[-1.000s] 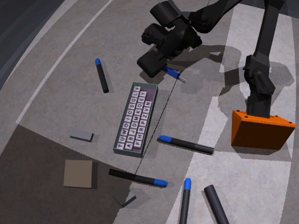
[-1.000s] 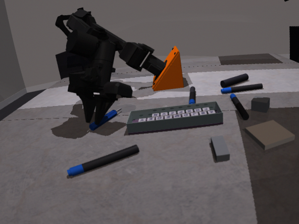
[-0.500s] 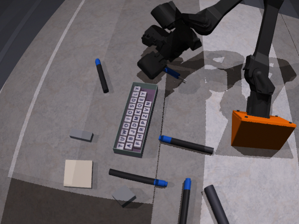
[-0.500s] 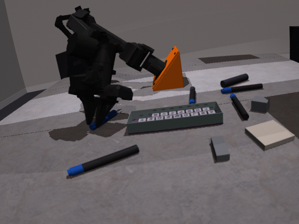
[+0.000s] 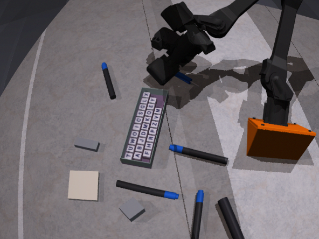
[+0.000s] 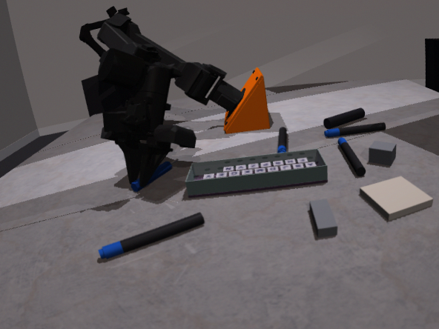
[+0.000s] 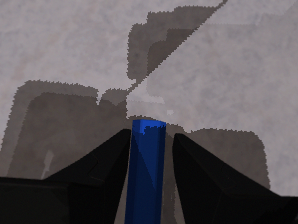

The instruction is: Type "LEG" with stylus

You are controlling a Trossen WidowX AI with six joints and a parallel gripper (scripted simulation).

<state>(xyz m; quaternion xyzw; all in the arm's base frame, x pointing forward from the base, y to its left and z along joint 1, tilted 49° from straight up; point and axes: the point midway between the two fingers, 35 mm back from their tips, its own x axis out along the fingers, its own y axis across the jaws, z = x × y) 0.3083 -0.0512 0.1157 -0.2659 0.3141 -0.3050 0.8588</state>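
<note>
The stylus is 60 mm behind my gripper tip and 30 mm to the left of it. Round my gripper tip: beige pad 400 mm to the left, 70 mm ahead.
</note>
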